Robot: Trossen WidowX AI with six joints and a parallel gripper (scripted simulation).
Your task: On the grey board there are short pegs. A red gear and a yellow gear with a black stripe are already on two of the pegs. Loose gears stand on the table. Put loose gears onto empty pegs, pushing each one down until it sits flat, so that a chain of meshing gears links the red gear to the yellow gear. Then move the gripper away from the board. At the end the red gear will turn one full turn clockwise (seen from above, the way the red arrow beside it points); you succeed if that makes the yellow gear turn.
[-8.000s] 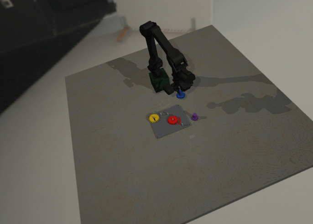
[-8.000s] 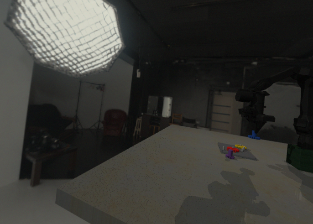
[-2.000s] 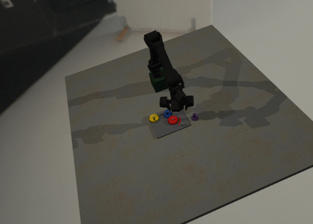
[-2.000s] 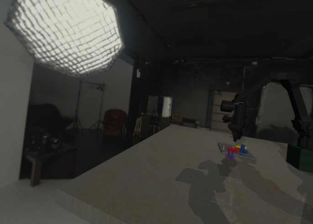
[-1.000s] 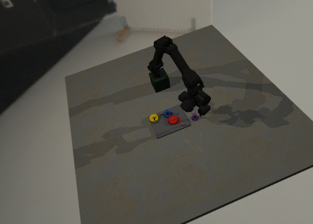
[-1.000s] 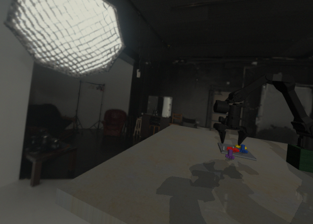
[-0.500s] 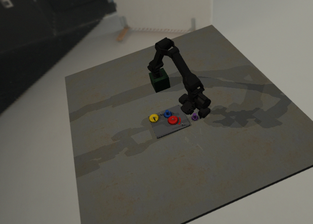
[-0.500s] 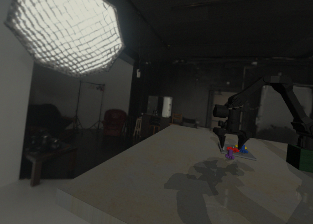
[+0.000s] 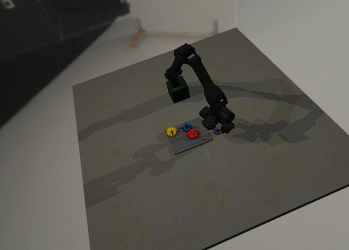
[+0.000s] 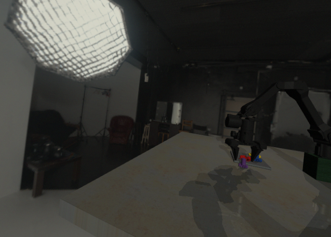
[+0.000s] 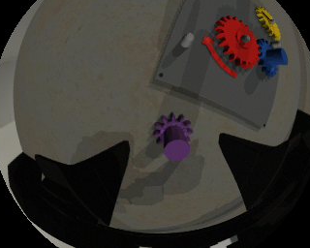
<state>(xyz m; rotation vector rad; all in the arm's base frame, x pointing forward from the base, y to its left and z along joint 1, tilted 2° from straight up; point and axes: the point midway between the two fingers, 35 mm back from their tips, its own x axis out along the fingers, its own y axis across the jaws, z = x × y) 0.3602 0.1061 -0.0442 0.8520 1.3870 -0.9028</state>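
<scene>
The purple gear is 10 mm below my gripper tip. Also, from my gripper tip: red arrow: 90 mm to the right, 20 mm below, 10 mm behind; blue gear: 140 mm to the right, 90 mm behind; red gear: 130 mm to the right, 30 mm behind, 10 mm below.
</scene>
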